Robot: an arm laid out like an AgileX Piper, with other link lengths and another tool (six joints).
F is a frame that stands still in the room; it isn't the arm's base.
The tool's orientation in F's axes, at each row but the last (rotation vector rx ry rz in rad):
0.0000 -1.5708 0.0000
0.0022 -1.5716 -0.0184
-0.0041 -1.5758 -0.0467
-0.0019 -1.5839 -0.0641
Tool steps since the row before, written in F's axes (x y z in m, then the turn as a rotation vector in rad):
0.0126 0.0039 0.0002 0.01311 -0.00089 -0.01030
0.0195 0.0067 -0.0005 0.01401 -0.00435 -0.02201
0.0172 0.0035 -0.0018 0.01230 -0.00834 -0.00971
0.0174 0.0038 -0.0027 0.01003 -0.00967 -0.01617
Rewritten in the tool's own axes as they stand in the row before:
0.0002 0.0039 -0.0126 -0.01030 -0.00089 -0.01311
-0.0006 0.0069 -0.0194 -0.02196 -0.00449 -0.01404
-0.0020 0.0040 -0.0171 -0.00955 -0.00820 -0.01252
-0.0031 0.0044 -0.0172 -0.01592 -0.00988 -0.01022

